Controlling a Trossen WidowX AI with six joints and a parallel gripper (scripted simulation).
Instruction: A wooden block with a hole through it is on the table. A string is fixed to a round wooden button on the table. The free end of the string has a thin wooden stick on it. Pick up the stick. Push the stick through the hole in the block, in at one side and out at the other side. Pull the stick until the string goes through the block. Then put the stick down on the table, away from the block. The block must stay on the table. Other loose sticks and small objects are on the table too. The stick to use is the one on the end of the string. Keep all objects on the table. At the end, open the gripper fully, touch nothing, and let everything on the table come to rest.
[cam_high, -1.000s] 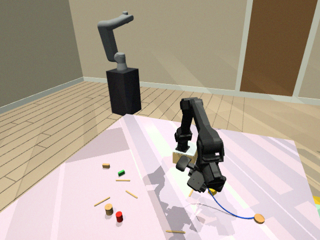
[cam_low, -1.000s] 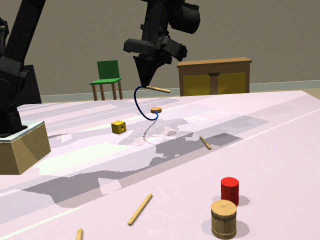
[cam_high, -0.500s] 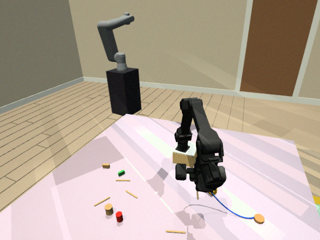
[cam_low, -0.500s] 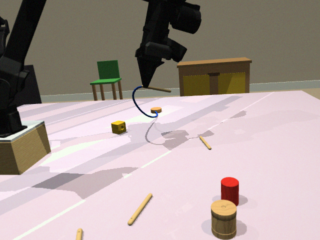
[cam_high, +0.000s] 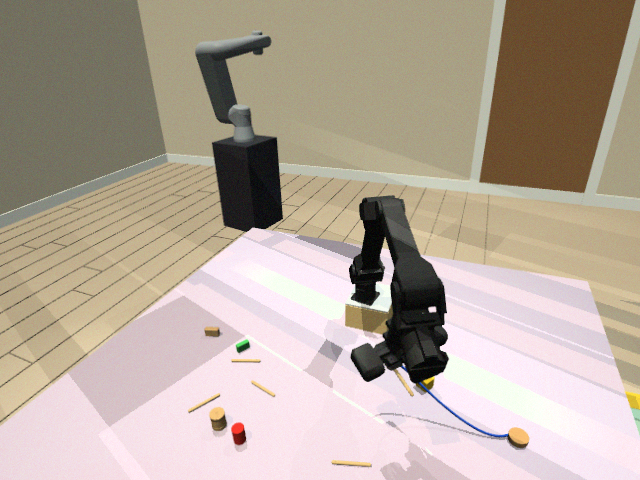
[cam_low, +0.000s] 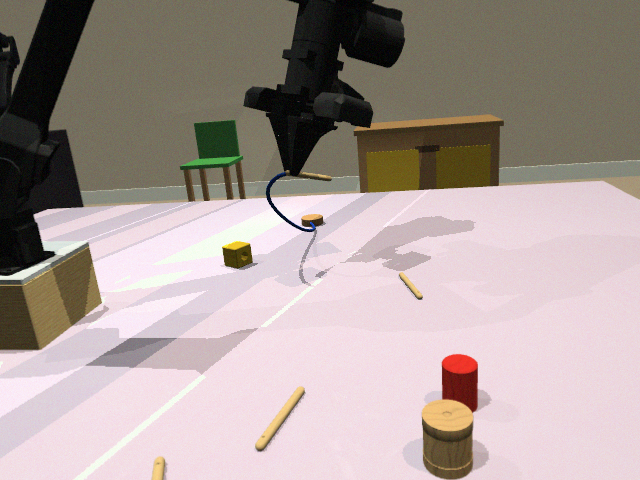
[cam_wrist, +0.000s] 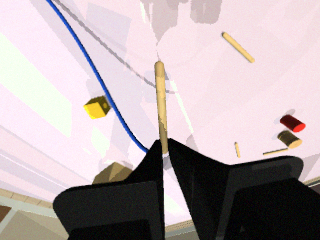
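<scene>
My gripper tip is 10 mm short of the thin wooden stick and 10 mm to the right of it. Round my gripper tip: red cylinder (220 mm ahead, 240 mm to the right, 120 mm below); then yellow block (120 mm behind, 40 mm to the left, 120 mm below); then round wooden button (70 mm behind, 250 mm to the left, 130 mm below).
</scene>
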